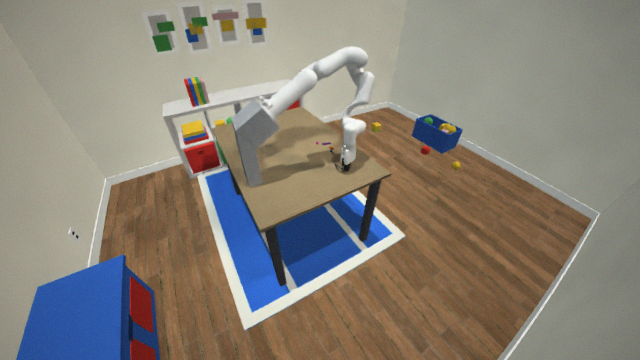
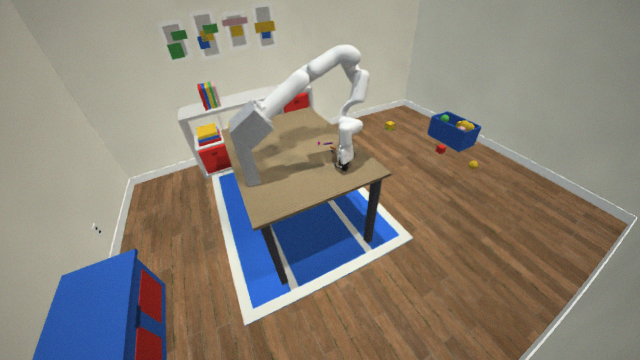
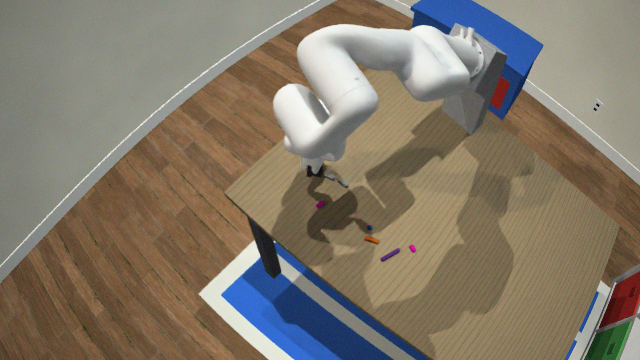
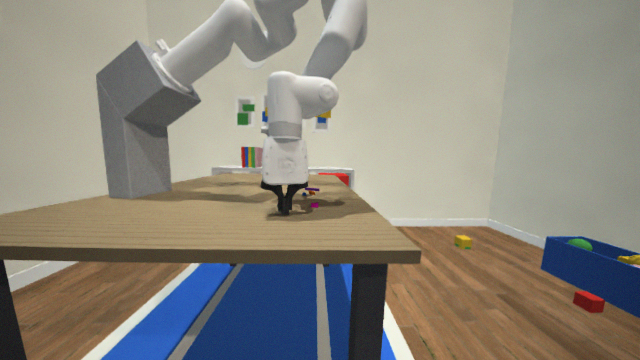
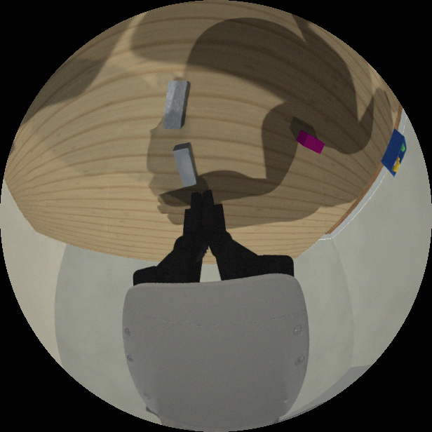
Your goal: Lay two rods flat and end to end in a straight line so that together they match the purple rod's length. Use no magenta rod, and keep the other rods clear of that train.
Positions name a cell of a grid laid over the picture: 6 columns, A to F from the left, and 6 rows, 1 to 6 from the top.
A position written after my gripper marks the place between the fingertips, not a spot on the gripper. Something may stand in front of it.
In view: my gripper (image 4: C4), a grey rod (image 5: C2) and a grey rod (image 5: C3).
My gripper is seen too in image 5 (image 5: C3).
